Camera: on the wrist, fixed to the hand. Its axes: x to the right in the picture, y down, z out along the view.
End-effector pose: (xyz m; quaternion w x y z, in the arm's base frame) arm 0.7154 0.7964 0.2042 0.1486 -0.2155 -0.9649 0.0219
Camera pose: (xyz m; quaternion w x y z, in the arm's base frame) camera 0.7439 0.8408 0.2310 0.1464 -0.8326 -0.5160 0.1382
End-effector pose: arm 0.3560 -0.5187 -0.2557 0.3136 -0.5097 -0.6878 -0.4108
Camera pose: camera 0.4029 -0.5403 -0.2269 0.5633 -0.8147 -0.1169 -0.0724
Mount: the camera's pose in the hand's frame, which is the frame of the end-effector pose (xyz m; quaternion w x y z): 0.0016 0.0490 -0.0331 0.7021 0.0299 0.0530 0.7095
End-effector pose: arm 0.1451 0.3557 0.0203 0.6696 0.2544 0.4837 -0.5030
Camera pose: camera 0.1772 0.4003 -0.0016 0.7937 0.5685 0.1795 0.1209
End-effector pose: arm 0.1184 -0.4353 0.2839 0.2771 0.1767 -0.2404 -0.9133
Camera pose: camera 0.1529 -0.4834 0.2827 0.8500 0.0102 -0.3068 -0.4281
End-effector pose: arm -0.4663 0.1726 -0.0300 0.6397 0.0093 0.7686 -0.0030
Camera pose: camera -0.4982 0.2222 -0.0252 0.4102 0.5711 0.5668 0.4293
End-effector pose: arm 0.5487 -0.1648 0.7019 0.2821 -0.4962 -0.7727 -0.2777
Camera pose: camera 0.5987 -0.1700 0.7331 0.4509 -0.8735 -0.1838 0.0020
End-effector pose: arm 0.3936 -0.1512 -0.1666 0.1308 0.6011 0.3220 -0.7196
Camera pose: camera 0.4473 -0.1675 -0.1854 0.5674 0.6925 -0.2150 -0.3902
